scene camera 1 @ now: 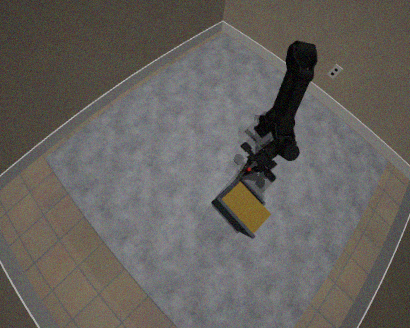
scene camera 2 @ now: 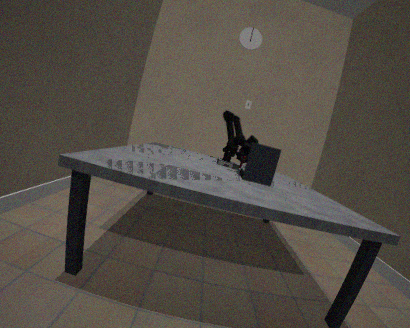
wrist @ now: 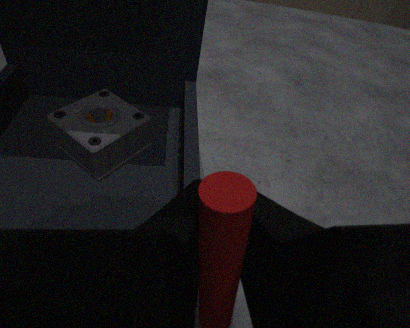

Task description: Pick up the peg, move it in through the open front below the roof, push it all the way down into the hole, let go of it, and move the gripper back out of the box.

My gripper [scene camera 1: 240,175] holds a red peg, clear of everything else.
